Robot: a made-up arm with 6 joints.
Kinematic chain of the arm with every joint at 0, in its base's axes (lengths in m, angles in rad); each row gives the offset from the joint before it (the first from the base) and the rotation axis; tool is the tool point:
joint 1: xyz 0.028 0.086 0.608 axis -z
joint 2: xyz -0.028 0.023 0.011 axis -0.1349 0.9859 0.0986
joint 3: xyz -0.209 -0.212 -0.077 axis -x
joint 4: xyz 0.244 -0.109 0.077 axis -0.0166 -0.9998 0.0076
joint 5: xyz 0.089 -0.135 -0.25 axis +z
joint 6: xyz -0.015 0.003 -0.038 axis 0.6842 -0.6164 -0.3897
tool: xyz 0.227 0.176 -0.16
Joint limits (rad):
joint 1: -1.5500..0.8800
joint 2: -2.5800..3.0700
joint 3: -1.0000..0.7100
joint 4: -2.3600..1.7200
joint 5: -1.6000..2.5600
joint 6: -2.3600..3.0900
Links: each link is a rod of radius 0.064 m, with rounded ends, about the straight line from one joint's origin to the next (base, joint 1, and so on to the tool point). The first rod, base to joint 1, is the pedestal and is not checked.
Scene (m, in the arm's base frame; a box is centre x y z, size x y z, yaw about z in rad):
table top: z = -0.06
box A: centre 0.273 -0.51 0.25 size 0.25 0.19 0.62 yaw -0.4
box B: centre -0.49 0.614 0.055 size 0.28 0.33 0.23 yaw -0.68
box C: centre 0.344 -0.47 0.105 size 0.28 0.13 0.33 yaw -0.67
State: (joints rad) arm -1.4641 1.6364 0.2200 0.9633 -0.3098 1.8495
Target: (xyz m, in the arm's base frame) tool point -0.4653 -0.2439 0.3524
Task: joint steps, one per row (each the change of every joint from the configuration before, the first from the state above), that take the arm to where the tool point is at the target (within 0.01 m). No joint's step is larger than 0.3 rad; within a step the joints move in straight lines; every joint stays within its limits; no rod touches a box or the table.
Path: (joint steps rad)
1: 0.0868 -0.1362 -0.2440 -0.1172 0.2345 -0.2356
2: 0.0869 -0.1362 -0.2440 -0.1172 0.2344 -0.2356
3: 0.0868 -0.1362 -0.2440 -0.1172 0.2345 -0.2356
4: 0.0868 -0.1362 -0.2440 -0.1172 0.2345 -0.2356
5: 0.0869 -0.1362 -0.2440 -0.1172 0.2344 -0.2356
6: 0.2799 0.2385 0.1057 -0.0471 -0.2440 0.0488
7: 0.2799 0.2384 0.1058 -0.0471 -0.2441 0.0489
8: 0.2799 0.2384 0.1057 -0.0471 -0.2440 0.0488
9: 0.2799 0.2384 0.1058 -0.0471 -0.2441 0.0488
10: 0.2799 0.2385 0.1057 -0.0471 -0.2440 0.0488

